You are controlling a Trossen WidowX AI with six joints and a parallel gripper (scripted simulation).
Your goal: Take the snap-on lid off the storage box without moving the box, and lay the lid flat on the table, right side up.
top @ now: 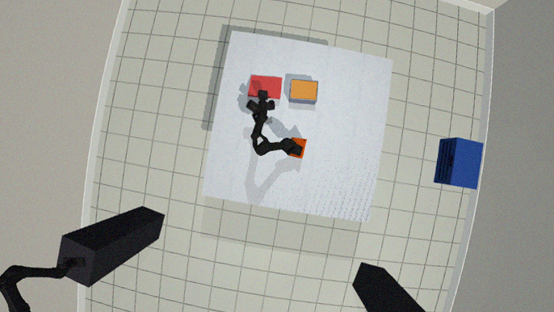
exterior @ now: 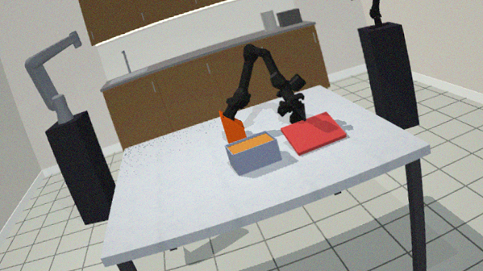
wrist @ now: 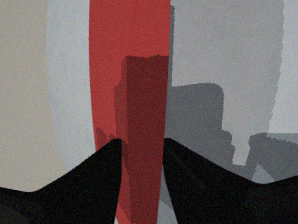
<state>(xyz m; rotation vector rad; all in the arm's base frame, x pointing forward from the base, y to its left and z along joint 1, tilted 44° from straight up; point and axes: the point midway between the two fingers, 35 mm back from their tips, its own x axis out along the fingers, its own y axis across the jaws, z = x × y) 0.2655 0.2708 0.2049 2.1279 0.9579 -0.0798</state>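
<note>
My gripper tip is now 80 mm short of the red lid, 30 mm above it and 20 mm to the right of it. Also, from my gripper tip: grey storage box (260 mm to the right, 130 mm ahead, 20 mm below).
</note>
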